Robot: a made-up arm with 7 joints.
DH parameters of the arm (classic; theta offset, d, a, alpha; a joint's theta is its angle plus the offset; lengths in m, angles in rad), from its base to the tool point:
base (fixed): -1.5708 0.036 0 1.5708
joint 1: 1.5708 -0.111 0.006 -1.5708
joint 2: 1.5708 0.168 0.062 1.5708
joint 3: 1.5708 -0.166 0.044 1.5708
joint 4: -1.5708 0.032 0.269 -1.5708
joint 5: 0 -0.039 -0.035 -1.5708
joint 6: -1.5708 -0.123 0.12 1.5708
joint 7: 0.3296 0 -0.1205 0
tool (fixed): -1.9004 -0.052 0 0
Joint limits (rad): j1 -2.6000..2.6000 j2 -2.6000..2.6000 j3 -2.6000..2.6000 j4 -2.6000..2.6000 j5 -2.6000..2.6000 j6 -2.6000..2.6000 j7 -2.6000..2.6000
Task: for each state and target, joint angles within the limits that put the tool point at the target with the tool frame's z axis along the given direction. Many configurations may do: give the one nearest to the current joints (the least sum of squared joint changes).
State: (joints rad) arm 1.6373 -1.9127 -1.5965 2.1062 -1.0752 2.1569 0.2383
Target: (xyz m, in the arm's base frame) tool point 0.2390 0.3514 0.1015 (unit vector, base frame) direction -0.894 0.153 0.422
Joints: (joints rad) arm 1.2943 -1.9697 -1.3055 1.8501 -0.6587 2.5432 0.7289
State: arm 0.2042 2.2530 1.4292 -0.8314 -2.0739 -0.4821 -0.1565
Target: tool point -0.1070 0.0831 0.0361 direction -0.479 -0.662 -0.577
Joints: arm -0.1208 2.2708 1.5262 -1.4491 -2.3722 -0.0387 0.1061
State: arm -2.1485 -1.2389 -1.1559 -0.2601 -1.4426 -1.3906 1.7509
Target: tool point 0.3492 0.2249 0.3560 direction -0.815 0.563 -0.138
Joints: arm -1.2908 -0.7621 -1.1240 -0.2764 -1.7957 -1.0930 1.6251
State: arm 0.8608 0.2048 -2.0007 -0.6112 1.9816 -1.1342 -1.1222
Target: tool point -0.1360 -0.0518 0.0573 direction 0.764 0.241 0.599
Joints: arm 0.8302 0.9421 -1.1152 -1.4993 1.8653 -1.3157 -1.4892
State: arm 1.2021 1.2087 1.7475 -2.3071 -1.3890 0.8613 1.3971
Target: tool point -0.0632 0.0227 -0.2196 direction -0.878 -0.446 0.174
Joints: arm 1.7497 1.7426 2.2666 -1.8442 -1.9495 1.0486 2.1166
